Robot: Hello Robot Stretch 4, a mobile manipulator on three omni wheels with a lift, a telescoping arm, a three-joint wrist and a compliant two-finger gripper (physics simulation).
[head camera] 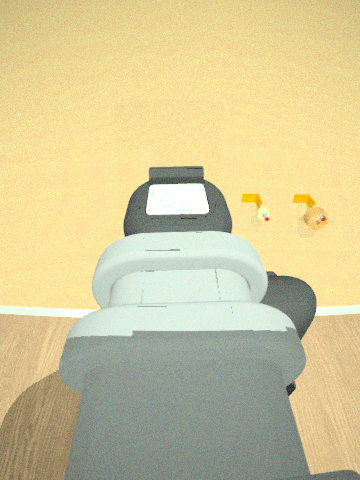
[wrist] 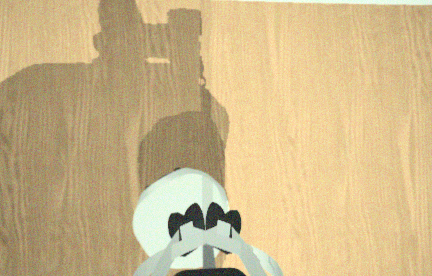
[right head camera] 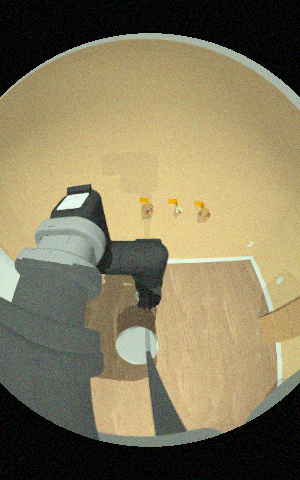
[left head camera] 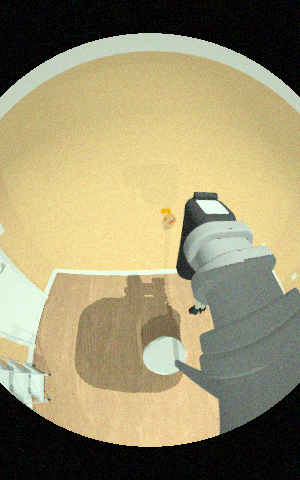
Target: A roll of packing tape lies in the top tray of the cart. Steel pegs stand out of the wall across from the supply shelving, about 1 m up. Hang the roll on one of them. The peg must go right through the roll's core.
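Places are measured from the robot's base along level axes (x up, y back, z right), in centimetres.
Where they show: gripper, fingertip midpoint: (wrist: 204,218) (right head camera: 146,305) (left head camera: 195,311); robot's base at its link origin: (wrist: 185,210) (right head camera: 137,344) (left head camera: 163,354).
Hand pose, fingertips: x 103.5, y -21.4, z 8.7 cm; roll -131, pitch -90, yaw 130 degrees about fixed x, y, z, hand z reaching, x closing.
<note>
Things, the pixels of their top centre, and the offset from my fingertips. "spot": a spot on its surface instead.
- middle peg at a spot on its surface: (head camera: 263,214) (right head camera: 177,209) spot: dz +28.0, dx -7.6, dy -72.4 cm
- tan roll at its top centre: (head camera: 319,209) (right head camera: 205,209) dz +53.6, dx -6.2, dy -73.4 cm
Several orange-bracketed steel pegs with red tips stand out of the tan wall. A tan roll of tape (left head camera: 169,219) (right head camera: 146,210) hangs on the left peg, whose red tip shows within the ring. The middle peg (head camera: 263,214) (right head camera: 178,210) bears a small pale round piece. Another tan roll (head camera: 316,219) (right head camera: 203,214) is on the right peg. In the head view the arm hides the left peg. My gripper (wrist: 204,218) (left head camera: 197,309) is shut and empty, its fingertips together. It points down above the floor, below the pegs and apart from the wall.
A white round disc (wrist: 165,210) (left head camera: 164,356) (right head camera: 135,345) lies below the gripper. A white-and-grey rack (left head camera: 34,366) stands at the lower left. Brown boxes (right head camera: 282,322) are at the right. A white baseboard (head camera: 30,311) runs along the foot of the wall.
</note>
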